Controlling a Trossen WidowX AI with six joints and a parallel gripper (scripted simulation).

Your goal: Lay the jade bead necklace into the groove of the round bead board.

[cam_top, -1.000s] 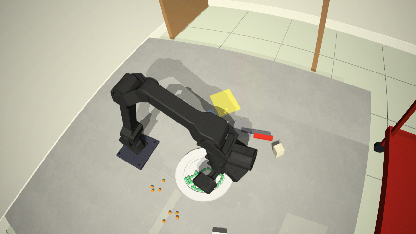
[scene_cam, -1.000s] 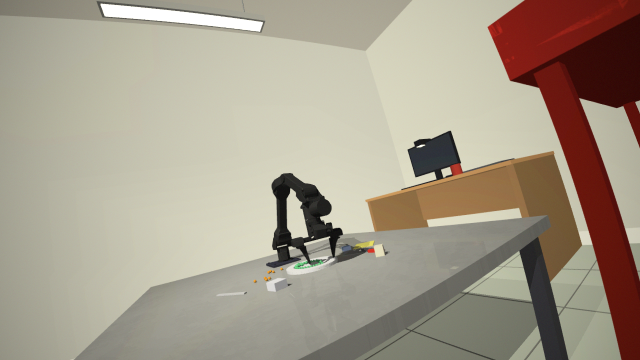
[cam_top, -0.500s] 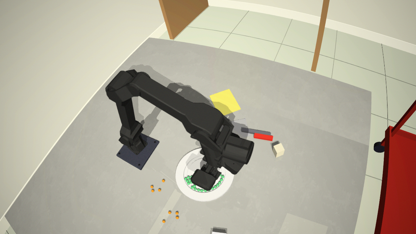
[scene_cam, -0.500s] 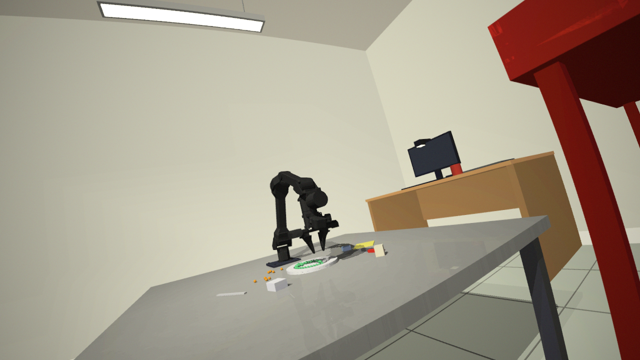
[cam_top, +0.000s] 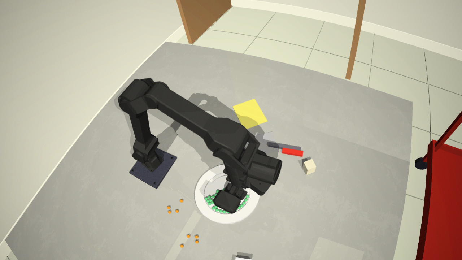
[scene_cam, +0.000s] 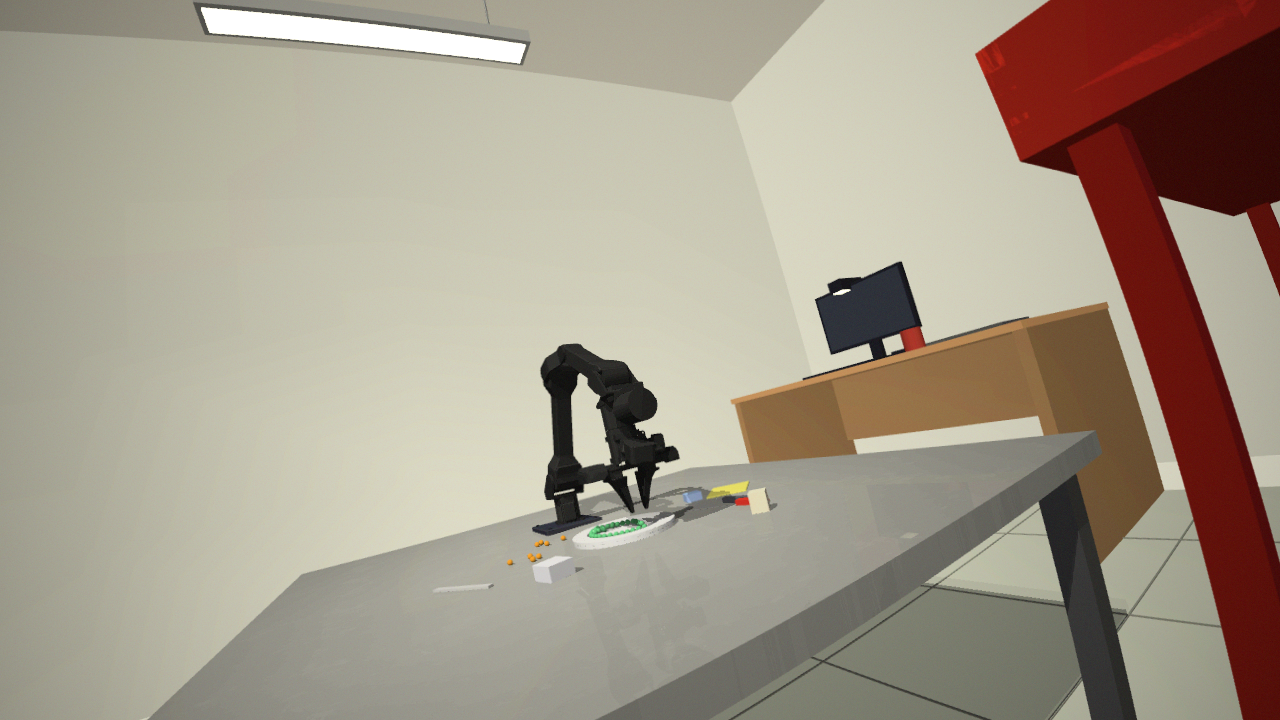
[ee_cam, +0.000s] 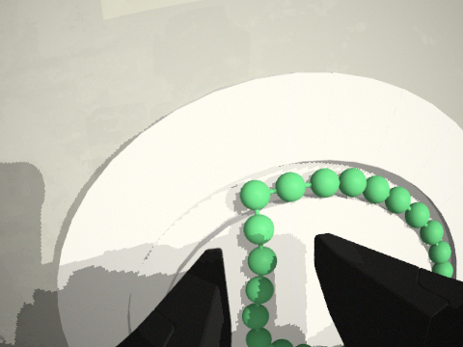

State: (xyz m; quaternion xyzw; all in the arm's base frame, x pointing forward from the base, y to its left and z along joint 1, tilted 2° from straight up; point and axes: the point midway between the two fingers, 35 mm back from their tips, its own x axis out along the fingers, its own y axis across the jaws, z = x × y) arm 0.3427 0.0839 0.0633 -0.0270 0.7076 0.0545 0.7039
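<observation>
The inner disc lies 50 mm behind my gripper tip, 30 mm below it and 20 mm to the right of it. Round my gripper tip: grey sheet: 180 mm to the left, 70 mm behind, 40 mm below; then red bar: 210 mm to the left, 40 mm below, 20 mm ahead; then bead board: 50 mm behind, 40 mm below, 20 mm to the right.
</observation>
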